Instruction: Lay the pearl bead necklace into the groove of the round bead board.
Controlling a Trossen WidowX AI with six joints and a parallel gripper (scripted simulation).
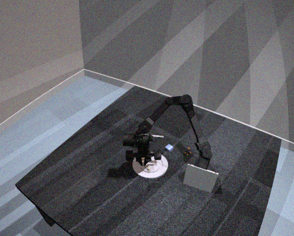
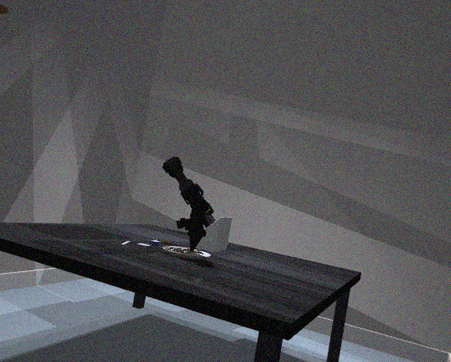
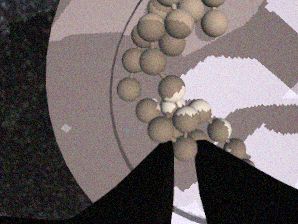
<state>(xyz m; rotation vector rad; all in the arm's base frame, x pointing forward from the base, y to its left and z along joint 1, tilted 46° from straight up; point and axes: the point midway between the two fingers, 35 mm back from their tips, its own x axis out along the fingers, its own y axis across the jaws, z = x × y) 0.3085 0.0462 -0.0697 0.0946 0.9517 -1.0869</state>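
The round white bead board is 20 mm behind my gripper tip, 40 mm to the right of it and 10 mm below it. The rest, counted from my gripper tip: small white block (140 mm ahead, 130 mm to the right, 10 mm below); small blue cube (50 mm behind, 210 mm to the right, 10 mm below); thin white stick (90 mm ahead, 260 mm to the right, 20 mm below).
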